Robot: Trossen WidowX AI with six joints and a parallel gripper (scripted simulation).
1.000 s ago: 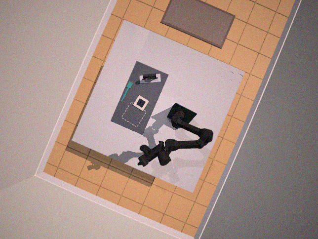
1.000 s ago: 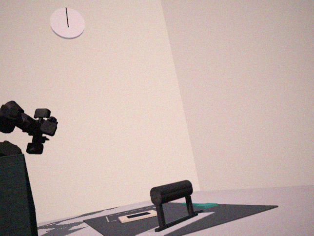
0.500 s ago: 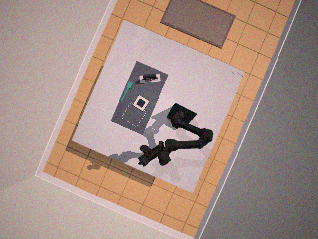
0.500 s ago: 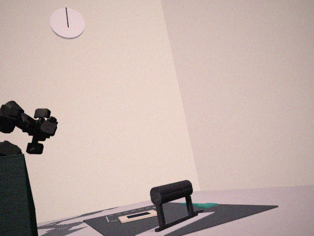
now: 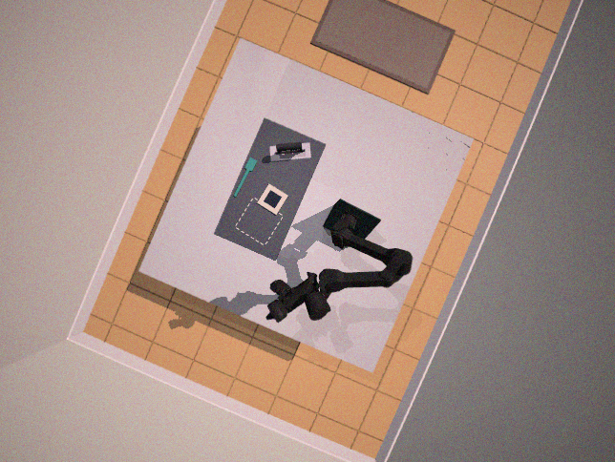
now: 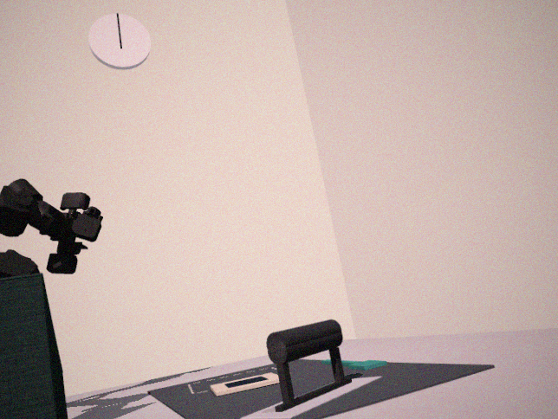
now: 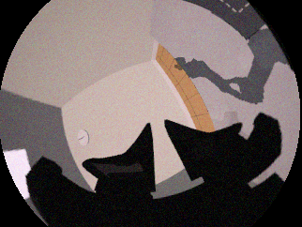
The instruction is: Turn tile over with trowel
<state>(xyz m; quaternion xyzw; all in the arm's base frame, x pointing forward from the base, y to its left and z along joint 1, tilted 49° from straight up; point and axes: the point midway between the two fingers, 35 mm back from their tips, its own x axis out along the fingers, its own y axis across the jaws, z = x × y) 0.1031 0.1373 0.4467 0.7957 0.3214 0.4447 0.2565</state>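
The trowel lies 26 cm ahead of my gripper tip, 65 cm to the right of it and 32 cm below it. The rest, counted from my gripper tip: teal object 42 cm ahead, 44 cm to the right, 35 cm below; then cream tile 25 cm ahead, 39 cm to the right, 35 cm below; then dark mat 28 cm ahead, 43 cm to the right, 37 cm below.
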